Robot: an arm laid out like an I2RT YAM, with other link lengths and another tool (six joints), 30 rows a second.
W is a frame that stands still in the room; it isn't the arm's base.
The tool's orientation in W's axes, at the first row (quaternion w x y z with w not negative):
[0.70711, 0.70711, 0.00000, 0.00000]
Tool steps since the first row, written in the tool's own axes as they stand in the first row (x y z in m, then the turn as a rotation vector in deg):
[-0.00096, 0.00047, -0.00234, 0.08, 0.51, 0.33]
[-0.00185, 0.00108, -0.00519, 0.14, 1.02, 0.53]
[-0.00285, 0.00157, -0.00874, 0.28, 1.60, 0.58]
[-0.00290, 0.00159, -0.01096, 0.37, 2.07, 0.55]
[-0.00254, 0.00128, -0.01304, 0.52, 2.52, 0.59]
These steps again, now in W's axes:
[-0.00096, 0.00234, 0.00047, 0.08, -0.33, 0.51]
[-0.00185, 0.00519, 0.00108, 0.14, -0.53, 1.02]
[-0.00285, 0.00874, 0.00157, 0.28, -0.58, 1.60]
[-0.00290, 0.01096, 0.00159, 0.37, -0.55, 2.07]
[-0.00254, 0.01304, 0.00128, 0.52, -0.59, 2.52]

